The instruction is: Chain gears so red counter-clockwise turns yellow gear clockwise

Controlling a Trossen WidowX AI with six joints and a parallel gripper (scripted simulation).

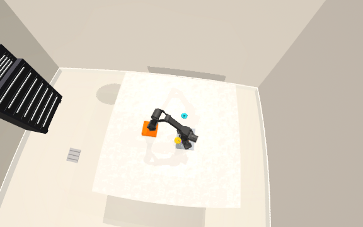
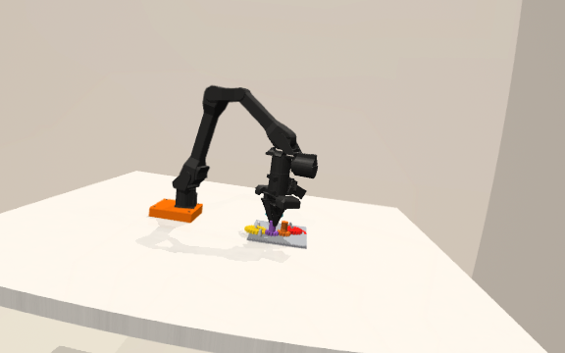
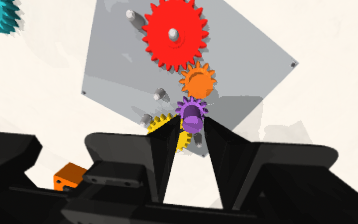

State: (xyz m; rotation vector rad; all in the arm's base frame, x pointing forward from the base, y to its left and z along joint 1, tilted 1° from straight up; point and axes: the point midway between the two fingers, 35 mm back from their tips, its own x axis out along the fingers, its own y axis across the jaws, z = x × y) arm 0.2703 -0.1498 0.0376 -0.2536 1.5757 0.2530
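My gripper tip is now 1 cm above the purple gear. Also, from my gripper tip: yellow gear (5 cm behind, 2 cm to the left, 2 cm below); orange gear (4 cm ahead, 1 cm to the left, 1 cm below); red gear (7 cm ahead, 5 cm to the left, 2 cm below).
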